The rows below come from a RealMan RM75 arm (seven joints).
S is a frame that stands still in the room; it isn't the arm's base.
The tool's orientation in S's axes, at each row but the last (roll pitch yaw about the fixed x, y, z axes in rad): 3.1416 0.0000 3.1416; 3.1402 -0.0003 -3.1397; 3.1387 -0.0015 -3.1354; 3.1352 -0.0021 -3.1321; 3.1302 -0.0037 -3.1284; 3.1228 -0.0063 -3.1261; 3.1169 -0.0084 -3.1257; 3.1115 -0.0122 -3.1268; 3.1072 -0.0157 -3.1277; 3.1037 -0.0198 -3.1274; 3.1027 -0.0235 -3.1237
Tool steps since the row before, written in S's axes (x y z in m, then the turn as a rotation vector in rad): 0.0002 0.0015 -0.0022 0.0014 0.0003 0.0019; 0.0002 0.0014 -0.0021 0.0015 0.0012 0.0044; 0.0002 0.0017 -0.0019 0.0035 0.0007 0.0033; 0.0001 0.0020 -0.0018 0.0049 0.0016 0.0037; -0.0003 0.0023 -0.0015 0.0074 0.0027 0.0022; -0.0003 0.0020 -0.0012 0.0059 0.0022 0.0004; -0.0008 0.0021 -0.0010 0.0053 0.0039 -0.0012; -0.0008 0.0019 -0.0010 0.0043 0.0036 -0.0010; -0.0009 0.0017 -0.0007 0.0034 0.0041 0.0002; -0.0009 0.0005 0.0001 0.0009 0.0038 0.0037; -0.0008 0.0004 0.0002 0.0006 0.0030 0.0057
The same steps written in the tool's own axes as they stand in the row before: -0.0002 0.0015 0.0022 -0.0014 0.0003 -0.0019; -0.0002 0.0014 0.0021 -0.0015 0.0012 -0.0044; -0.0002 0.0017 0.0019 -0.0035 0.0007 -0.0033; -0.0001 0.0020 0.0018 -0.0049 0.0016 -0.0037; 0.0003 0.0023 0.0015 -0.0074 0.0026 -0.0022; 0.0003 0.0020 0.0012 -0.0059 0.0021 -0.0004; 0.0008 0.0021 0.0011 -0.0054 0.0038 0.0012; 0.0008 0.0019 0.0011 -0.0044 0.0035 0.0011; 0.0009 0.0017 0.0008 -0.0035 0.0041 -0.0001; 0.0009 0.0005 -0.0001 -0.0009 0.0039 -0.0036; 0.0008 0.0004 -0.0002 -0.0005 0.0032 -0.0056
